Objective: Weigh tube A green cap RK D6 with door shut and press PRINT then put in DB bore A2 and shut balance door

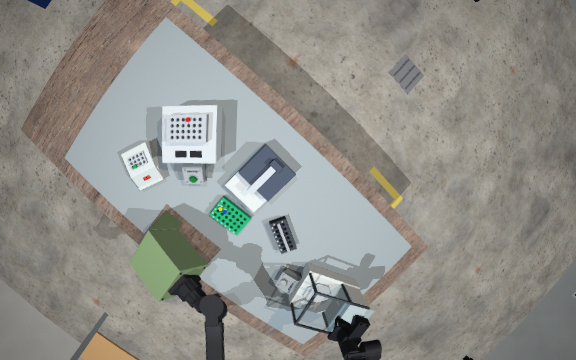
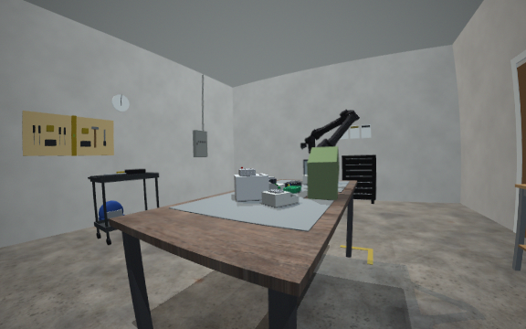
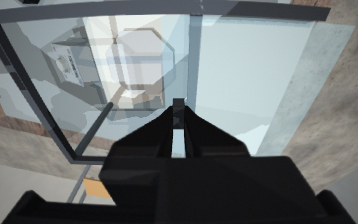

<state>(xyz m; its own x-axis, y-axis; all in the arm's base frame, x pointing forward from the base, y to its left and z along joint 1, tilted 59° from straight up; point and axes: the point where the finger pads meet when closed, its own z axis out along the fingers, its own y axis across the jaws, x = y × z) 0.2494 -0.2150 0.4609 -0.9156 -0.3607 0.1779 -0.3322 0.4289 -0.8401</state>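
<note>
Now: hand 20 mm past the balance pan, 60 mm to the right of it and 140 mm above it. Round my hand: sliding door (10 mm ahead, 30 mm to the right, 10 mm below); magnet block MG (60 mm ahead, 330 mm to the left, 200 mm below); white print key (70 mm behind, 200 mm to the left, 150 mm below).
</note>
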